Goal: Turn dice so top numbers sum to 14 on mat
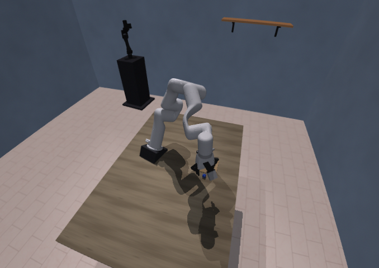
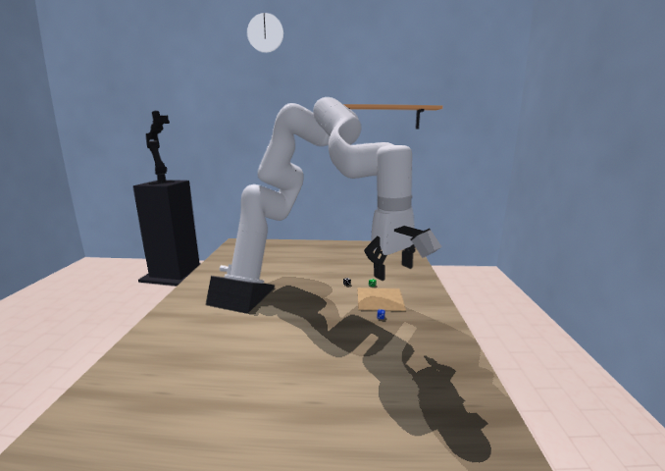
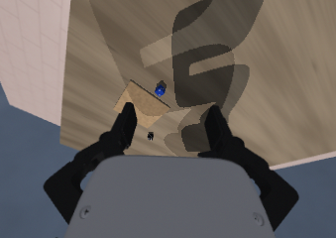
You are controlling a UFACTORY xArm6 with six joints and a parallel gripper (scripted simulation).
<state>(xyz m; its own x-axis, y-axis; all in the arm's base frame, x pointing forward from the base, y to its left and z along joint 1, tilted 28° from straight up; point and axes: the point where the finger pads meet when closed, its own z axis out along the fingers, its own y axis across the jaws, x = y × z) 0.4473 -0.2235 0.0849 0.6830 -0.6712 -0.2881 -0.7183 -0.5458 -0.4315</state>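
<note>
Right now my hand is 2 cm past the blue die, 8 cm to the right of it and 18 cm above it. Round my hand: black die 14 cm behind, 28 cm to the left, 18 cm below; then tan mat 3 cm behind, 19 cm to the left, 19 cm below; then green die 5 cm behind, 28 cm to the left, 18 cm below.
</note>
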